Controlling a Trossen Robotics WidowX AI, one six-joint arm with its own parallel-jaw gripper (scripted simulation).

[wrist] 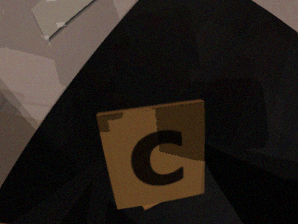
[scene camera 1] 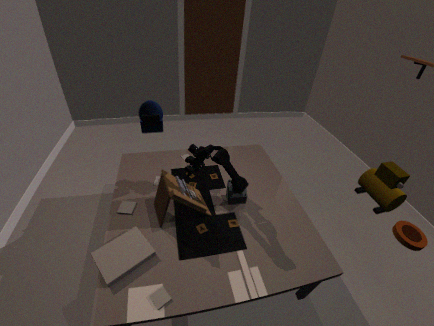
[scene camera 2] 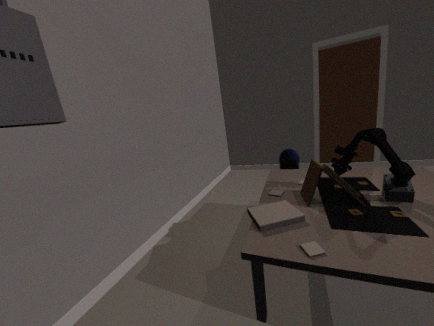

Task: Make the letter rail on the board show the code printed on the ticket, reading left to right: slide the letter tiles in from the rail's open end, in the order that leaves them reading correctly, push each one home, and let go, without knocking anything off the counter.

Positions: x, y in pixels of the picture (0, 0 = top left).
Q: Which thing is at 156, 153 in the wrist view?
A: A tan letter tile.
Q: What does my gripper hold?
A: A tan letter tile.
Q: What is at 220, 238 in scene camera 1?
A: A black mat.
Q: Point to a black mat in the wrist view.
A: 234, 63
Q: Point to a black mat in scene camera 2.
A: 336, 202
